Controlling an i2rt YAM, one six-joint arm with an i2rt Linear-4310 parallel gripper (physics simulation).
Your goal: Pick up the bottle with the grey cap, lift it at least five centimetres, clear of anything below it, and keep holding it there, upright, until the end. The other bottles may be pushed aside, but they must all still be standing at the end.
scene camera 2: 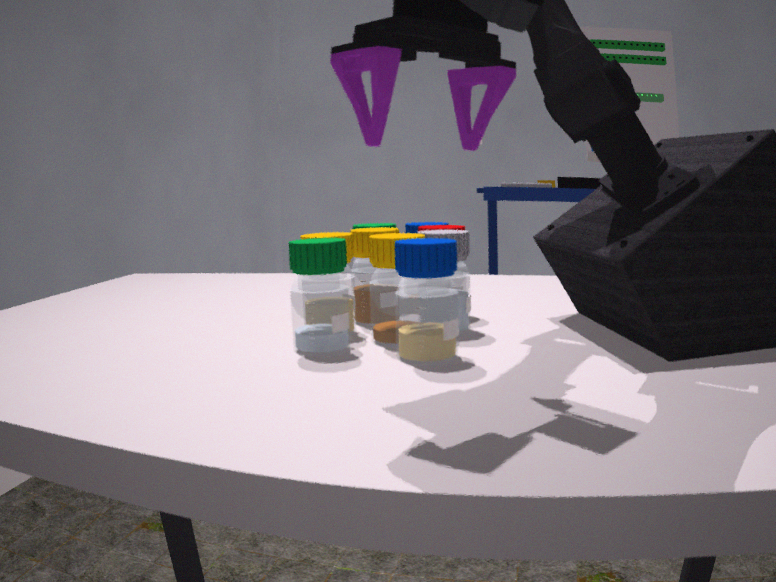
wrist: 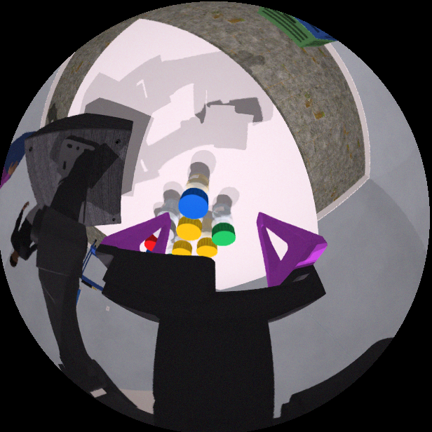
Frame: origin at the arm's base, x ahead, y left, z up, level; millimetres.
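Where they show: gripper, fingertip midpoint: (scene camera 2: 424, 147); arm's base, origin of the base link: (scene camera 2: 645, 186).
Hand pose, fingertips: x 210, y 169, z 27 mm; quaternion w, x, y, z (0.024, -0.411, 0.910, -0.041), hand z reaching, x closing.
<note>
Each offset is from my fingertips to the top centre of the thing. "spot": to the spot under its first point. Level surfaces: height alone.
The grey-capped bottle {spot: 11 mm back, 147 mm right, 92 mm down} (scene camera 2: 462, 245) stands upright in the cluster, partly behind a blue-capped bottle {11 mm ahead, 58 mm right, 79 mm down} (scene camera 2: 426, 258) (wrist: 193, 204) in the scene view. In the wrist view its cap is largely hidden by the finger on the left. My gripper (scene camera 2: 422, 147) (wrist: 213, 216) is open and empty, with its purple fingertips well above the caps. A yellow-capped bottle {spot: 35 mm ahead, 44 mm right, 86 mm down} (scene camera 2: 396, 250) (wrist: 189, 228) stands beside the grey one, and a red-capped bottle {spot: 20 mm ahead, 209 mm right, 79 mm down} (scene camera 2: 441, 228) (wrist: 150, 244) stands behind it. A green-capped bottle {116 mm ahead, 71 mm right, 79 mm down} (scene camera 2: 317, 256) (wrist: 223, 234) stands at the front left in the scene view. All visible bottles are upright.
More yellow-capped bottles, another green-capped one {spot: 111 mm ahead, 265 mm right, 79 mm down} (scene camera 2: 374, 225) and another blue-capped one {spot: 48 mm ahead, 275 mm right, 79 mm down} (scene camera 2: 426, 224) stand at the back of the cluster. The dark robot base (scene camera 2: 676, 281) (wrist: 80, 175) is on the pale table {184 mm down} (scene camera 2: 125, 375) (wrist: 280, 165), right of the bottles in the scene view.
</note>
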